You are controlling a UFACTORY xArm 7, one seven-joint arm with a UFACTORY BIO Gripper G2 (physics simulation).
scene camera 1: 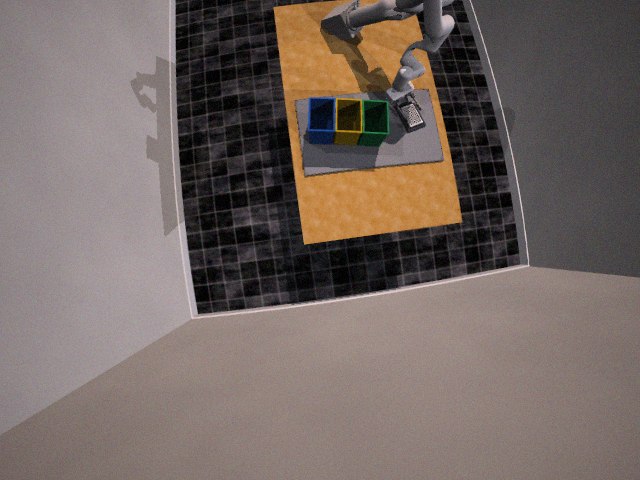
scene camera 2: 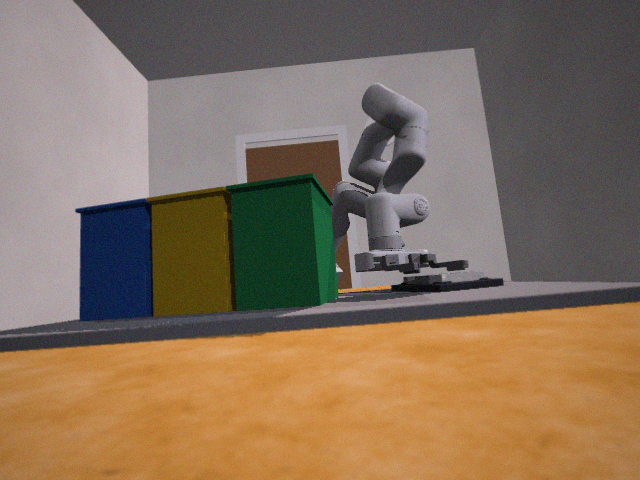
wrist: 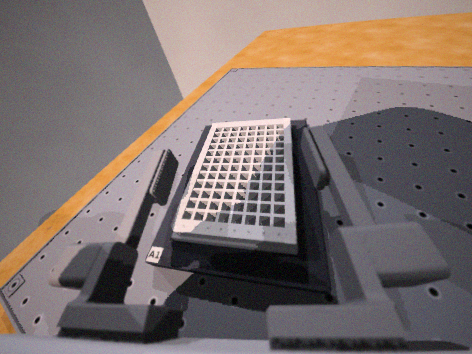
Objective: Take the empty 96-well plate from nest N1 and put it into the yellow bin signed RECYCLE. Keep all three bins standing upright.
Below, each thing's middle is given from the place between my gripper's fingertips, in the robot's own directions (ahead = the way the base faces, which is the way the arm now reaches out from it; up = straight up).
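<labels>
White 96-well plate (wrist: 241, 194), 20 mm below my hand. Dark nest (scene camera 2: 464, 285), 30 mm below my hand. Green bin (scene camera 2: 284, 256), from my hand 60 mm ahead, 270 mm to the right, 50 mm above. Yellow bin (scene camera 2: 192, 236), from my hand 40 mm ahead, 400 mm to the right, 50 mm above.
</labels>
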